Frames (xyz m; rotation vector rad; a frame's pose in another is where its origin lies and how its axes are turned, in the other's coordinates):
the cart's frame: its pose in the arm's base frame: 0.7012 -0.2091 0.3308 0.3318 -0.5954 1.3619
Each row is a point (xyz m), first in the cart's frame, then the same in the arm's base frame.
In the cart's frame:
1: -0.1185 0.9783 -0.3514
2: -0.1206 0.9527 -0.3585
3: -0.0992 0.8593 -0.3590
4: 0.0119 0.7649 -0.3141
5: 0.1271 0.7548 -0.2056
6: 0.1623 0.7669 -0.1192
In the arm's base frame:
1: -0.1910 0.0773 -0.1346
2: -0.1648 0.0745 -0.1386
3: -0.0717 0.0741 -0.1159
4: 0.0214 0.1214 -0.0047
5: 0.0197 0.1533 0.1506
6: -0.0065 0.1366 0.2394

